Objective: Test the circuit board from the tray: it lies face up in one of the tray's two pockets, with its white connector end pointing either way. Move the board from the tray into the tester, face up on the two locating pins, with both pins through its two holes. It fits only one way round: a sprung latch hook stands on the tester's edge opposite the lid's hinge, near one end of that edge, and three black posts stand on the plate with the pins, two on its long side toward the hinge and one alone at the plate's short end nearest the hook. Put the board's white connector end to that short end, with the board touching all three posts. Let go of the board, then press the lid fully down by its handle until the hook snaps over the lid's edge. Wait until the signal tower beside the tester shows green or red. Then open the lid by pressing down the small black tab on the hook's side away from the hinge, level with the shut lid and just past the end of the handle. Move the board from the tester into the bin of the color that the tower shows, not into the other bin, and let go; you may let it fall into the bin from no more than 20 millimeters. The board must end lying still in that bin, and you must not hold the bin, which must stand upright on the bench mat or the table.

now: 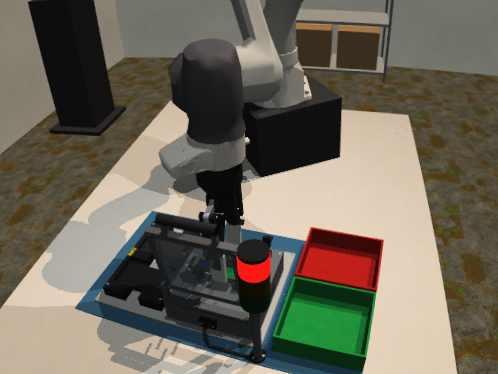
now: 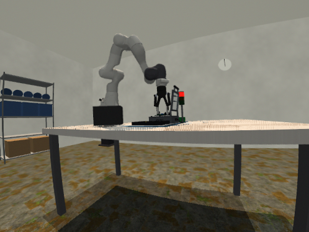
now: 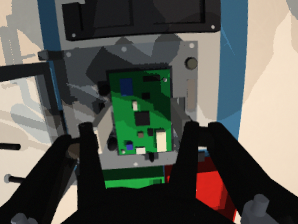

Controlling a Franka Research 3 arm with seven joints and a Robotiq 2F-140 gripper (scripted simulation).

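Now: hand 2 cm above the green circuit board. The rest, counted from my hand: green bin (19 cm to the left, 8 cm below, 7 cm ahead); tester plate (3 cm below, 1 cm to the left); clear lid (11 cm ahead, 9 cm above, 1 cm to the right).
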